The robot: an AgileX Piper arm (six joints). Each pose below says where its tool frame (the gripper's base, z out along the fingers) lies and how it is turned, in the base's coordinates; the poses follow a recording.
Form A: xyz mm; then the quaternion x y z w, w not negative.
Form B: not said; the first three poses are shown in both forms.
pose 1, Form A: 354.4 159.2 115.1 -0.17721 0.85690 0.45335 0.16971
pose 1, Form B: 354.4 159.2 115.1 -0.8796 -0.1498 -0.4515 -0.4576 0.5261 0.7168
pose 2, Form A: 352.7 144.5 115.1 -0.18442 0.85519 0.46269 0.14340
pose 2, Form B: 352.7 144.5 115.1 -0.8909 -0.1827 -0.4159 -0.4481 0.5038 0.7385
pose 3, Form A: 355.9 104.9 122.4 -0.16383 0.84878 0.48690 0.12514
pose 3, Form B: 355.9 104.9 122.4 -0.9150 -0.1563 -0.3720 -0.4000 0.4722 0.7855
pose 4, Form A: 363.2 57.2 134.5 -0.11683 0.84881 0.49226 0.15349
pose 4, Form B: 363.2 57.2 134.5 -0.9256 -0.0472 -0.3756 -0.3494 0.4881 0.7998
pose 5, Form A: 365.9 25.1 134.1 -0.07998 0.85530 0.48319 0.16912
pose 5, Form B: 365.9 25.1 134.1 -0.9300 0.0266 -0.3666 -0.3002 0.5203 0.7995
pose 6, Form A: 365.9 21.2 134.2 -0.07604 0.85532 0.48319 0.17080
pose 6, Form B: 365.9 21.2 134.2 -0.9301 0.0350 -0.3657 -0.2951 0.5215 0.8006
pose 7, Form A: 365.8 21.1 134.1 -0.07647 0.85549 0.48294 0.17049
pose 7, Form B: 365.8 21.1 134.1 -0.9302 0.0338 -0.3656 -0.2955 0.5218 0.8002
